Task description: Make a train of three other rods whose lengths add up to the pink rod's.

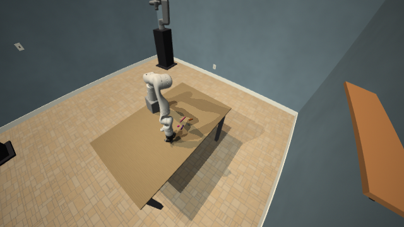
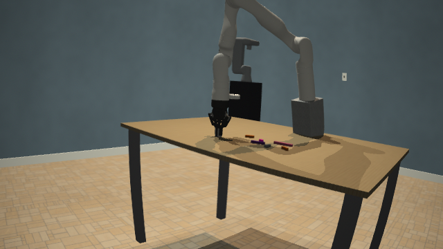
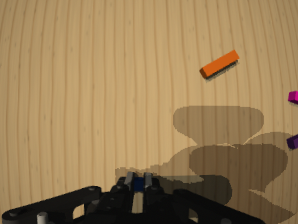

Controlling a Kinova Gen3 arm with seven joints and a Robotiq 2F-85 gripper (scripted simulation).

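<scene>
Right now the blue rod is 10 mm below my hand. Also, from my hand: grey rod: 260 mm to the left, 20 mm below, 10 mm ahead; purple rod: 190 mm to the left, 20 mm below, 20 mm behind; magenta rod: 180 mm to the left, 60 mm behind, 20 mm below.
</scene>
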